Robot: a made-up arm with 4 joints.
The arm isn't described. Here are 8 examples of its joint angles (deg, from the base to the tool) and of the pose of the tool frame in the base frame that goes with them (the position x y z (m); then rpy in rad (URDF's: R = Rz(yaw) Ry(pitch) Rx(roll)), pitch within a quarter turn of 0, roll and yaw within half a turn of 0).
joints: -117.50 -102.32 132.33 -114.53
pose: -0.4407 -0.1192 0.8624 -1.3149 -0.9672 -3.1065
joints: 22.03 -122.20 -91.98 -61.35
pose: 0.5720 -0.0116 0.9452 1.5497 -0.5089 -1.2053
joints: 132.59 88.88 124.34 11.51
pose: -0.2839 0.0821 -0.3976 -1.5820 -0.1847 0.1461
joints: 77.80 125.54 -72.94 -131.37
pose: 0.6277 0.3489 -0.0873 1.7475 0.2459 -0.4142
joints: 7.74 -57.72 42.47 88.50
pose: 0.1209 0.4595 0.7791 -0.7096 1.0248 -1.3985
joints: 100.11 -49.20 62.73 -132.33
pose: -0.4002 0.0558 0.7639 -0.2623 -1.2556 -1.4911
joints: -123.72 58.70 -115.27 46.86
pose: -0.0252 -0.6263 -0.2996 -2.3137 -1.2368 0.5096
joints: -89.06 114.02 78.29 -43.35
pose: -0.2225 -0.1467 -0.3557 -1.6587 0.3439 -2.9678
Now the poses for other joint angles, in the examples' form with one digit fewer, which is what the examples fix.
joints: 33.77 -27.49 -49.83 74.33
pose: -0.003 0.797 0.430 0.936 0.264 -0.800
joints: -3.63 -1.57 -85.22 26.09
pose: 0.555 0.648 0.182 1.393 -1.081 -1.474
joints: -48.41 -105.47 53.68 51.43
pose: 0.019 -0.197 0.967 1.773 0.668 0.236
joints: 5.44 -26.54 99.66 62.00
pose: 0.126 0.576 0.650 -1.829 0.942 -1.610
